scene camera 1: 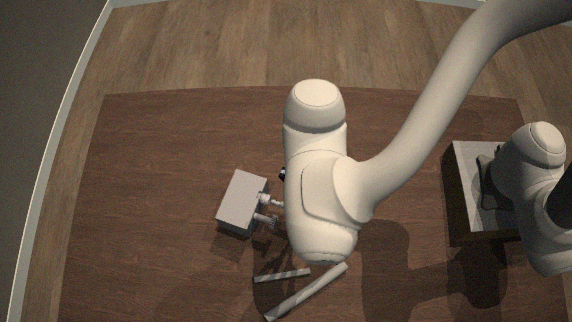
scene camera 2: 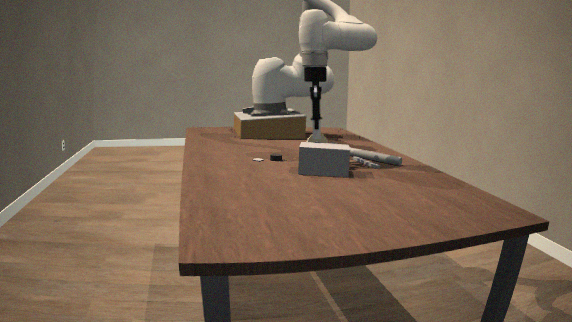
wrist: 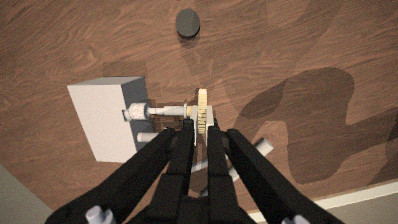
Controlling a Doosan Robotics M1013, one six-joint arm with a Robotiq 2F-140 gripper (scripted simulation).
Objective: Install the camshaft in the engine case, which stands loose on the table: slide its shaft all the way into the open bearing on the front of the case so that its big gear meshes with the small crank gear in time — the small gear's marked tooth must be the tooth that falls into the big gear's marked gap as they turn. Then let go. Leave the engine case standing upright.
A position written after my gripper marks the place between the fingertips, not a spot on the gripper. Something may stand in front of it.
I see my gripper (wrist: 202,113), a grey engine case (scene camera 1: 240,209) and a camshaft (wrist: 185,110).
The grey engine case is seen too in scene camera 2 (scene camera 2: 322,159) and in the wrist view (wrist: 112,111).
